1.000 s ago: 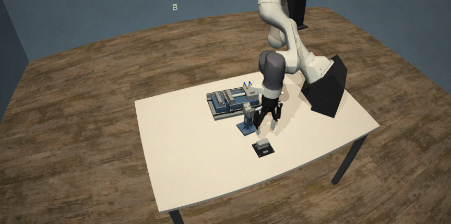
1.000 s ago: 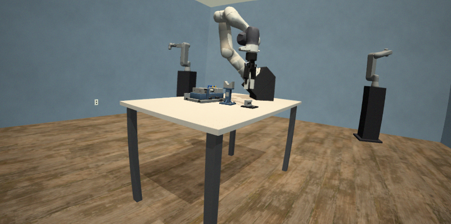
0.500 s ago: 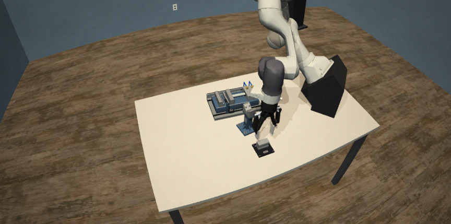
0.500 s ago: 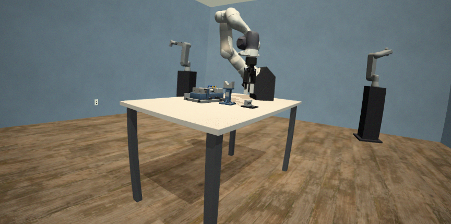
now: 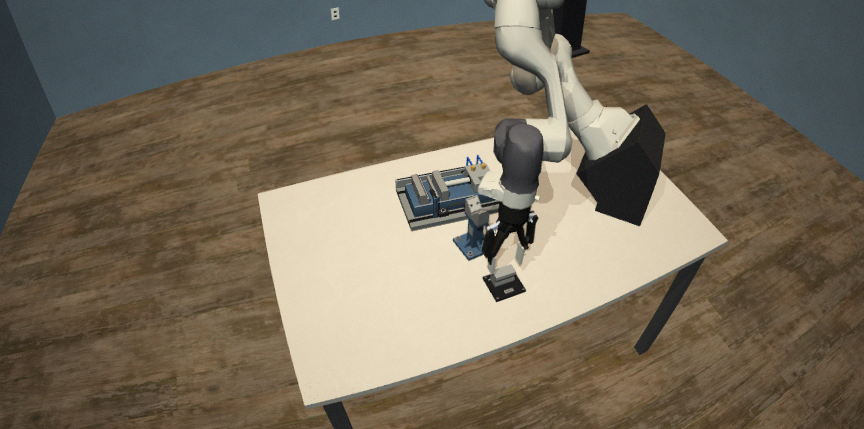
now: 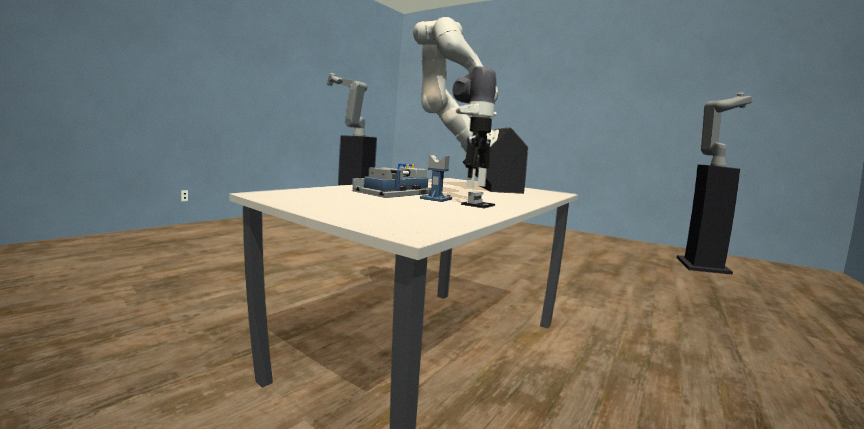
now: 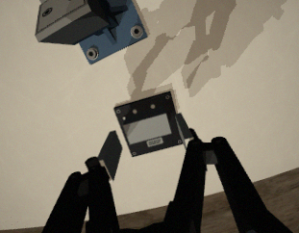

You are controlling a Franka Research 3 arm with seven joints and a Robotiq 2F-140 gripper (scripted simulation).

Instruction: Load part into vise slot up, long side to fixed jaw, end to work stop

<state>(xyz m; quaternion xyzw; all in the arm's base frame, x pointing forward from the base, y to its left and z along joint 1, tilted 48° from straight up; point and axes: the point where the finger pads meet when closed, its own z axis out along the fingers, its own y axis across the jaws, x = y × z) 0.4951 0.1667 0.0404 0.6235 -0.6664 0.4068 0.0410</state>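
The part lies 6 cm below my hand and 1 cm to the left of it. The rest, counted from my hand: black infeed plate 9 cm below, 2 cm to the left, 1 cm ahead; vise 34 cm to the right, 7 cm behind, 5 cm below; air cylinder 31 cm to the right, 16 cm behind, 1 cm below.
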